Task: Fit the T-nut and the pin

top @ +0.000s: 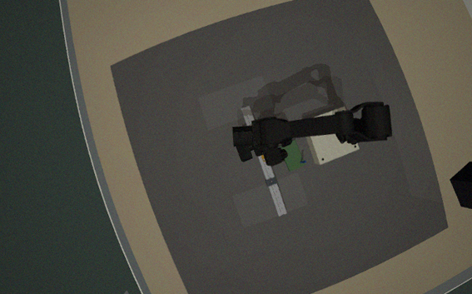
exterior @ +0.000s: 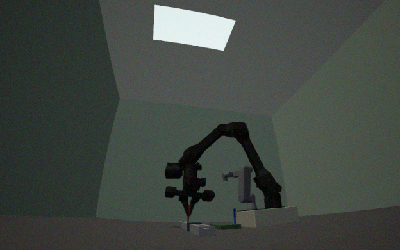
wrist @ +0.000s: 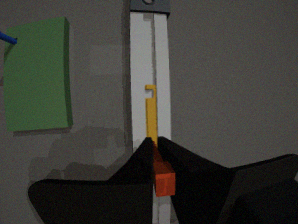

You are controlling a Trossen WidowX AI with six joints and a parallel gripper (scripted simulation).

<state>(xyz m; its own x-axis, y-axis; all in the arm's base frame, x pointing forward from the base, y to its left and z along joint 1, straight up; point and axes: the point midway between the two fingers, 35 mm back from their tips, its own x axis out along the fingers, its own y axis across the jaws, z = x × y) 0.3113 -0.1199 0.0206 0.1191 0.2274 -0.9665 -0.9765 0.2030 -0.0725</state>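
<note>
Right now the blue pin is 120 mm to the left of my gripper tip, 110 mm behind it and 20 mm below it. From my gripper tip the other things lie so: brass T-nut (20 mm to the left); then green tray (110 mm behind, 100 mm to the left, 40 mm below).
</note>
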